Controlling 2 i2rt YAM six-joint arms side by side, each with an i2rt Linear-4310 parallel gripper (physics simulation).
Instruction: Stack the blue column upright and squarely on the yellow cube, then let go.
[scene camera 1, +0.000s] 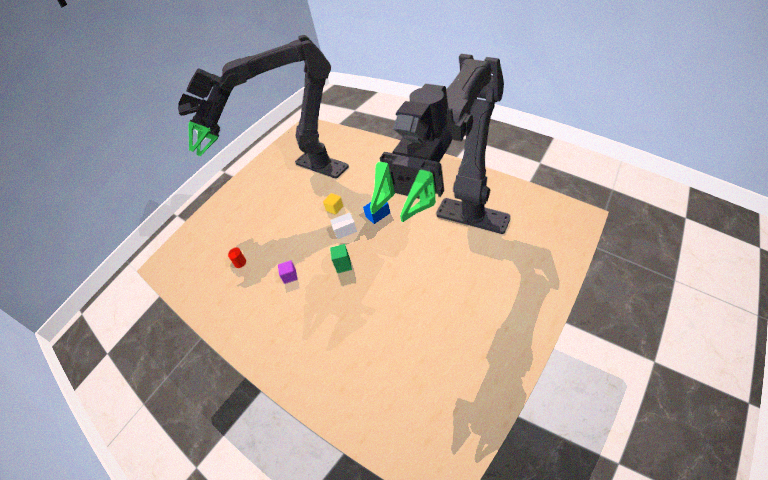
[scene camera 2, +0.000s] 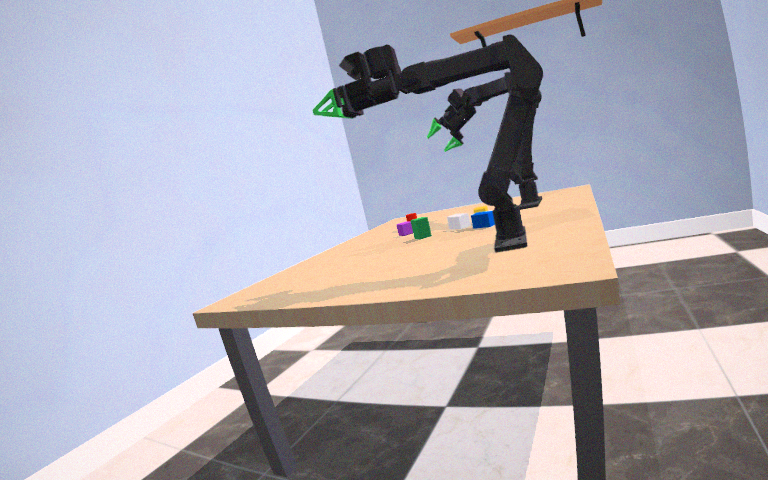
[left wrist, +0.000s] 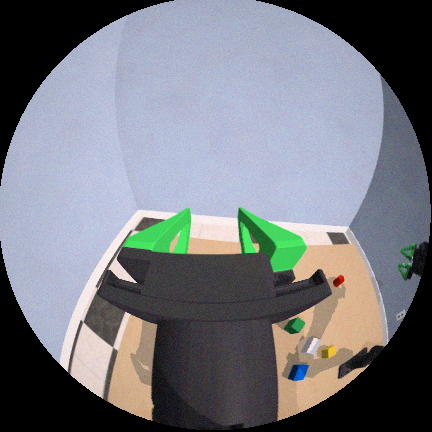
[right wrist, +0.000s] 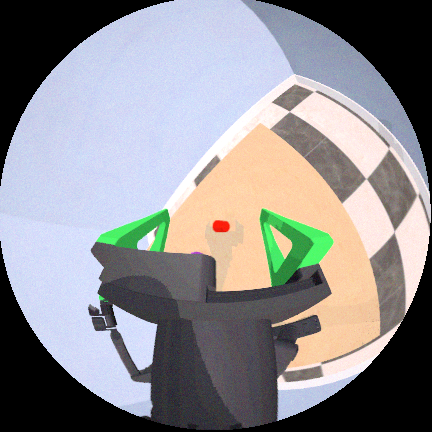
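Observation:
The blue column (scene camera 1: 378, 215) (scene camera 2: 481, 219) (left wrist: 298, 372) lies on its side on the table, right of the yellow cube in scene camera 1. The yellow cube (scene camera 1: 333, 203) (scene camera 2: 480, 210) (left wrist: 328, 351) rests on the table with nothing on top, partly hidden behind the column in scene camera 2. My left gripper (scene camera 1: 387, 215) (scene camera 2: 314, 111) (left wrist: 213, 212) is partly open and empty, high above the table. My right gripper (scene camera 1: 195, 153) (scene camera 2: 437, 143) (left wrist: 398, 258) (right wrist: 214, 213) is wide open and empty, raised far from both. Neither the column nor the cube shows in the right wrist view.
A white block (scene camera 1: 343, 226) (scene camera 2: 458, 221) (left wrist: 311, 346) lies close to the yellow cube and the column. A green block (scene camera 1: 340, 259) (scene camera 2: 421, 228) (left wrist: 294, 325), a purple cube (scene camera 1: 287, 272) (scene camera 2: 403, 228) and a red cylinder (scene camera 1: 236, 257) (scene camera 2: 411, 216) (left wrist: 338, 281) (right wrist: 221, 226) stand farther from the arm bases.

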